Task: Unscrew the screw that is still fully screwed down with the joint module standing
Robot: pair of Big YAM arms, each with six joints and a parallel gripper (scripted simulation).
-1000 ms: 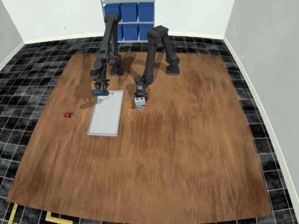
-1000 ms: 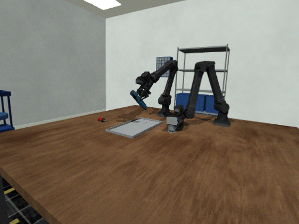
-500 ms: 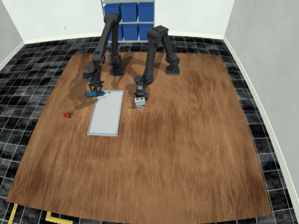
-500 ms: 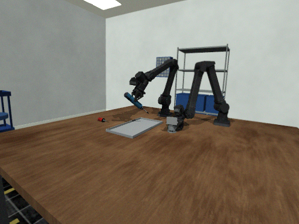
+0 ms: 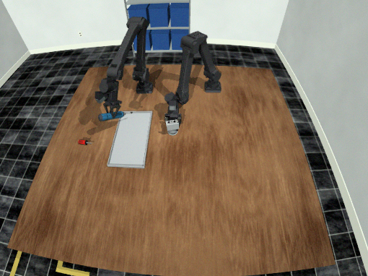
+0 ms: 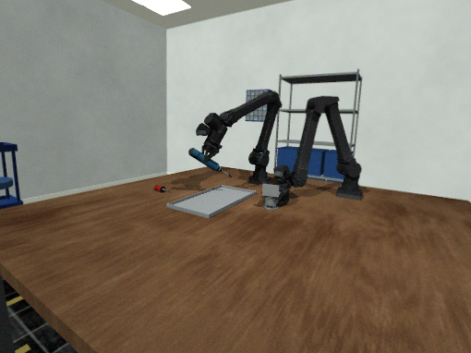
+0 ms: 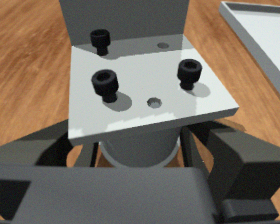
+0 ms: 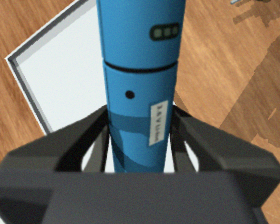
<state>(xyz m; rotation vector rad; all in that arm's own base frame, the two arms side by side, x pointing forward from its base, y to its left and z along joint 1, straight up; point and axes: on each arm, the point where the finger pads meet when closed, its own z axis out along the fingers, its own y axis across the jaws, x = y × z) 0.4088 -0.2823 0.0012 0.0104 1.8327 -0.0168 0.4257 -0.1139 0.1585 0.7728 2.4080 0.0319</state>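
Right now my left hand is 50 mm below the grey bracket. From my left hand the other things lie so: screw (50 mm above, 20 mm behind, 10 mm to the left); flat grey tray (260 mm to the right, 50 mm ahead, 20 mm below); small red-handled tool (560 mm to the right, 90 mm ahead, 10 mm below).
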